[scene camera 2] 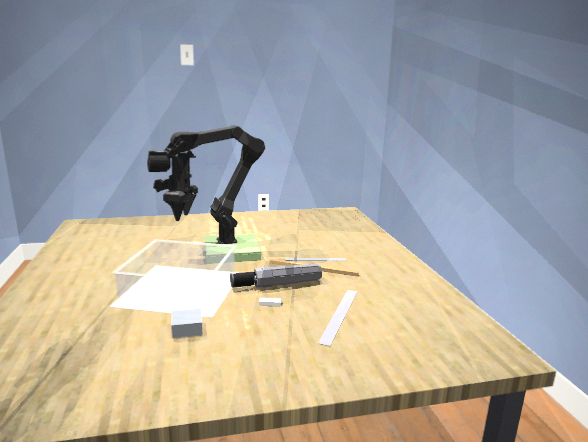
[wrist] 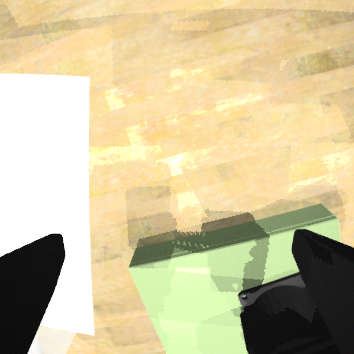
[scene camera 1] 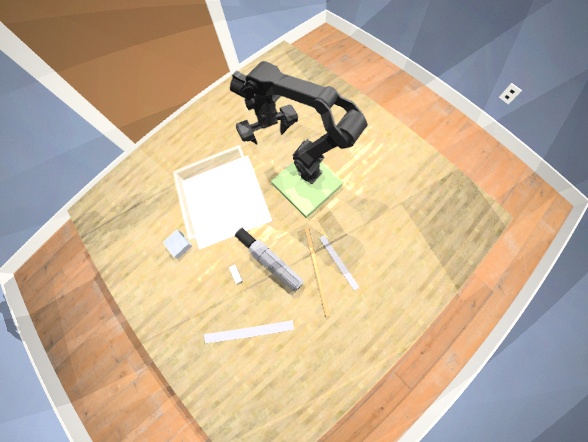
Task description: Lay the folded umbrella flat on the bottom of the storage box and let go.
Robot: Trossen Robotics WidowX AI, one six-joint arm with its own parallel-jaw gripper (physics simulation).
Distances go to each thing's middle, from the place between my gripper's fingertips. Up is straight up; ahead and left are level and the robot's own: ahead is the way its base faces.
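Labels:
Measured from my hand, the storage box (scene camera 2: 176, 275) is 4 cm to the right of it, 24 cm ahead of it and 9 cm below it.

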